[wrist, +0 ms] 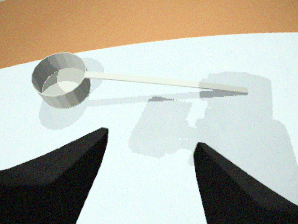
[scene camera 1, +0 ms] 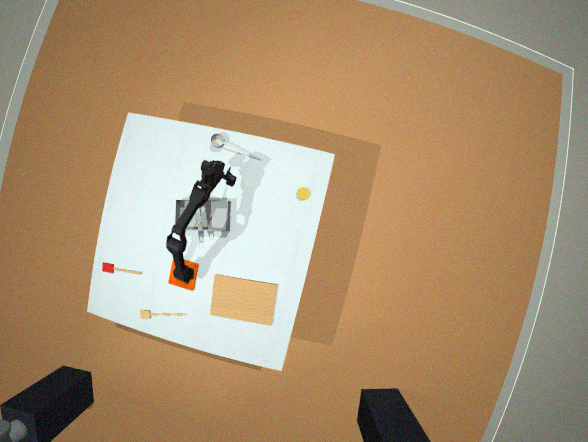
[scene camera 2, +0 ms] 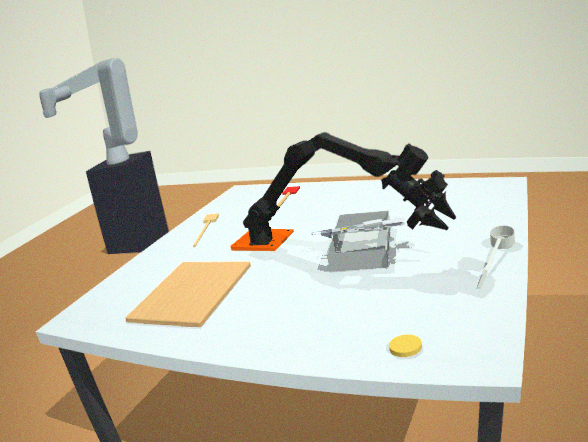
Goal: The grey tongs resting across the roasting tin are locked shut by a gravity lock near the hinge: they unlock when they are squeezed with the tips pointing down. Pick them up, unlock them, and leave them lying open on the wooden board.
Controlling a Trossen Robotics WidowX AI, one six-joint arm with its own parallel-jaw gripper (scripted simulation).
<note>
The pictures show: my gripper, a wooden board and a grey roasting tin.
My gripper also shows in the wrist view.
</note>
